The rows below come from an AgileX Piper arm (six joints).
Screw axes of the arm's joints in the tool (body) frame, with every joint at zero. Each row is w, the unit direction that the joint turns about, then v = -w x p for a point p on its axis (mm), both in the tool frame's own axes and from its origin. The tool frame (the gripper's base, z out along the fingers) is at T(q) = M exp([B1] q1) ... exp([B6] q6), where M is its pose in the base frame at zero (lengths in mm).
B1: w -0.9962 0 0.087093 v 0 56.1 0
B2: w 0 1 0 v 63.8 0 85
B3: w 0 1 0 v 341.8 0 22
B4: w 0 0 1 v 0 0 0
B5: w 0 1 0 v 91 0 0
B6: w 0 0 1 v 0 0 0
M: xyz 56.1 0 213.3 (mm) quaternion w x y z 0.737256 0 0.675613 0
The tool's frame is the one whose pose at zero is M.
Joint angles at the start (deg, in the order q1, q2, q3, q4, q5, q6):
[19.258, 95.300, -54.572, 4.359, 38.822, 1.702]
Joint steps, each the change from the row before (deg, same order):
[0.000, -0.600, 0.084, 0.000, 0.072, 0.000]
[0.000, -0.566, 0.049, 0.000, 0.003, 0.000]
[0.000, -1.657, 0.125, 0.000, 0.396, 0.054]
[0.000, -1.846, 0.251, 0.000, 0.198, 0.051]
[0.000, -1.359, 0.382, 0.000, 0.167, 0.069]
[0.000, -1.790, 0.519, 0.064, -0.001, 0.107]
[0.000, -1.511, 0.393, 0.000, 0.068, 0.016]
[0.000, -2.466, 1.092, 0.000, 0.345, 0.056]
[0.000, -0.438, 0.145, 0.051, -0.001, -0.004]
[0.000, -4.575, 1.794, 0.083, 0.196, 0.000]
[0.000, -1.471, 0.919, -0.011, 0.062, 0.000]
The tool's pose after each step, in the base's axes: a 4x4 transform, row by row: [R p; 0 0 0 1], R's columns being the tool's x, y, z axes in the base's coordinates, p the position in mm. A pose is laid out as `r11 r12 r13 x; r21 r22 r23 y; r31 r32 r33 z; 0 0 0 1`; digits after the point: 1 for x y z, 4 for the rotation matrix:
-0.9344 -0.2599 0.2437 285.7; -0.2324 0.9631 0.1357 104.4; -0.2700 0.0701 -0.9603 187.3; 0 0 0 1
-0.9321 -0.2605 0.2518 284.9; -0.2316 0.9629 0.1385 104.1; -0.2786 0.0708 -0.9578 190.1; 0 0 0 1
-0.9268 -0.2613 0.2696 281.9; -0.2292 0.9625 0.1452 103.1; -0.2974 0.0728 -0.9520 198.1; 0 0 0 1
-0.9199 -0.2624 0.2913 278.4; -0.2260 0.9620 0.1530 101.9; -0.3204 0.0749 -0.9443 206.6; 0 0 0 1
-0.9158 -0.2625 0.3039 275.0; -0.2234 0.9619 0.1575 100.7; -0.3336 0.0764 -0.9396 211.8; 0 0 0 1
-0.9094 -0.2619 0.3233 270.6; -0.2183 0.9618 0.1651 99.3; -0.3541 0.0795 -0.9318 218.5; 0 0 0 1
-0.9031 -0.2631 0.3393 266.9; -0.2159 0.9614 0.1707 98.0; -0.3711 0.0810 -0.9251 224.2; 0 0 0 1
-0.8969 -0.2640 0.3548 258.9; -0.2130 0.9610 0.1765 95.2; -0.3876 0.0828 -0.9181 230.9; 0 0 0 1
-0.8952 -0.2640 0.3591 257.7; -0.2118 0.9609 0.1786 94.9; -0.3922 0.0839 -0.9161 232.3; 0 0 0 1
-0.8779 -0.2673 0.3973 243.6; -0.2047 0.9596 0.1932 90.1; -0.4329 0.0883 -0.8971 245.0; 0 0 0 1
-0.8743 -0.2682 0.4046 238.1; -0.2037 0.9593 0.1957 88.1; -0.4406 0.0887 -0.8933 247.0; 0 0 0 1

